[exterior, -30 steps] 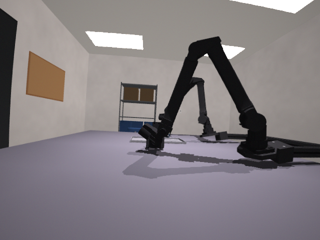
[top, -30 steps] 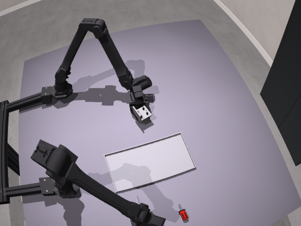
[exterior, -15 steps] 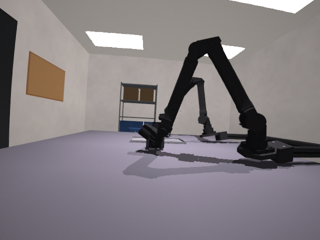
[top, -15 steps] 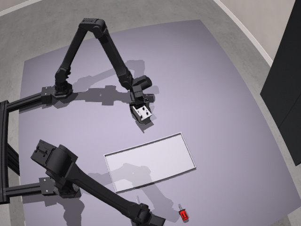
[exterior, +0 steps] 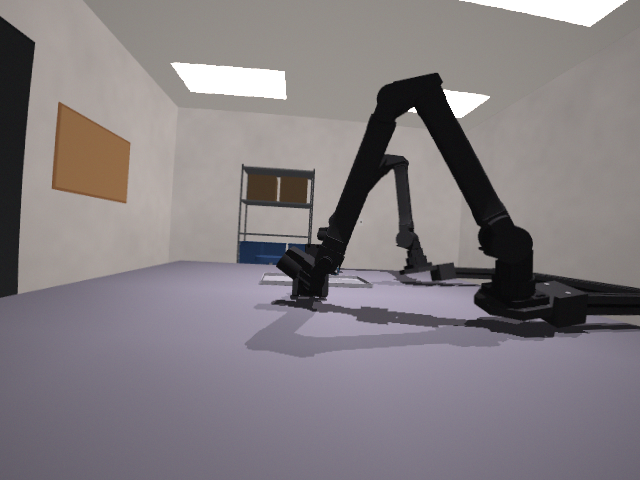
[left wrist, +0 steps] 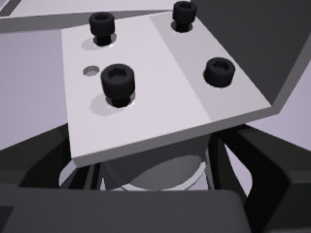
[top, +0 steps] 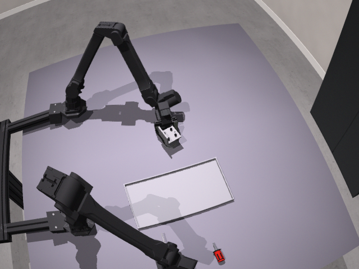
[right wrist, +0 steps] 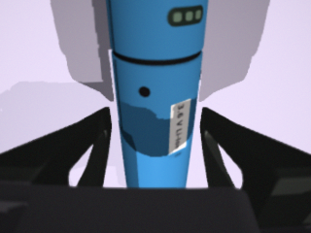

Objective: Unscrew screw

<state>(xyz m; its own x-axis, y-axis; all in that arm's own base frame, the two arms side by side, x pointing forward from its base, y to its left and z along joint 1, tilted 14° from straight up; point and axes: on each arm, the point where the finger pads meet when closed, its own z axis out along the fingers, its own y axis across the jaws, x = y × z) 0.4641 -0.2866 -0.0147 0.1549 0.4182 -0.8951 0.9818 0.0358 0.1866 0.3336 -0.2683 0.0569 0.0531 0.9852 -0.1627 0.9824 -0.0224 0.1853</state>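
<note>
My left gripper is now 1 cm below the joint module body. Round my left hand: white tray 26 cm to the right, 2 cm below, 2 cm behind; then white bracket 5 cm above; then red hand screwdriver 57 cm to the right, 8 cm ahead, 1 cm below.
</note>
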